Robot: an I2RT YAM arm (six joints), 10 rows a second.
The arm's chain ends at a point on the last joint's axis. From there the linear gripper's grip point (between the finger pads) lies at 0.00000 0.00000 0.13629 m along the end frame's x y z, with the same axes.
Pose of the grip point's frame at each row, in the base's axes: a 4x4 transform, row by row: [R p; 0 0 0 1], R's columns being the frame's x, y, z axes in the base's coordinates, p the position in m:
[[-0.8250 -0.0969 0.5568 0.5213], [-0.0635 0.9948 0.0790 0.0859], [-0.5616 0.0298 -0.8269 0.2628], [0 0 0 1]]
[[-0.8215 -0.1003 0.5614 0.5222], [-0.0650 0.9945 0.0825 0.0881], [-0.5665 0.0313 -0.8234 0.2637], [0 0 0 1]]
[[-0.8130 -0.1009 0.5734 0.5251], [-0.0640 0.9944 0.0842 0.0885], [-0.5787 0.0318 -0.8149 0.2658], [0 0 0 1]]
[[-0.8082 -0.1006 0.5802 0.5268], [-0.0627 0.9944 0.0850 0.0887], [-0.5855 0.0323 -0.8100 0.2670], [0 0 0 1]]
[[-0.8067 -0.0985 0.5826 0.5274], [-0.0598 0.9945 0.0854 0.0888], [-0.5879 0.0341 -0.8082 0.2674], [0 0 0 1]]
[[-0.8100 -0.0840 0.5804 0.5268], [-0.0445 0.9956 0.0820 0.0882], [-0.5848 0.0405 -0.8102 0.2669], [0 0 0 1]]
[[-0.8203 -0.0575 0.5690 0.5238], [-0.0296 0.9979 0.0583 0.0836], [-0.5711 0.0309 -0.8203 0.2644], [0 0 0 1]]
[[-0.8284 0.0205 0.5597 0.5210], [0.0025 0.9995 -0.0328 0.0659], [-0.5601 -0.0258 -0.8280 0.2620], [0 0 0 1]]
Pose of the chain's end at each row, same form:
[[-0.8250 -0.0969 0.5568 0.4454], [-0.0635 0.9948 0.0790 0.0751], [-0.5616 0.0298 -0.8269 0.3755], [0 0 0 1]]
[[-0.8215 -0.1003 0.5614 0.4457], [-0.0650 0.9945 0.0825 0.0769], [-0.5665 0.0313 -0.8234 0.3759], [0 0 0 1]]
[[-0.8130 -0.1009 0.5734 0.4470], [-0.0640 0.9944 0.0842 0.0770], [-0.5787 0.0318 -0.8149 0.3769], [0 0 0 1]]
[[-0.8082 -0.1006 0.5802 0.4477], [-0.0627 0.9944 0.0850 0.0771], [-0.5855 0.0323 -0.8100 0.3774], [0 0 0 1]]
[[-0.8067 -0.0985 0.5826 0.4480], [-0.0598 0.9945 0.0854 0.0772], [-0.5879 0.0341 -0.8082 0.3775], [0 0 0 1]]
[[-0.8100 -0.0840 0.5804 0.4477], [-0.0445 0.9956 0.0820 0.0770], [-0.5848 0.0405 -0.8102 0.3773], [0 0 0 1]]
[[-0.8203 -0.0575 0.5690 0.4463], [-0.0296 0.9979 0.0583 0.0757], [-0.5711 0.0309 -0.8203 0.3762], [0 0 0 1]]
[[-0.8284 0.0205 0.5597 0.4447], [0.0025 0.9995 -0.0328 0.0704], [-0.5601 -0.0258 -0.8280 0.3748], [0 0 0 1]]

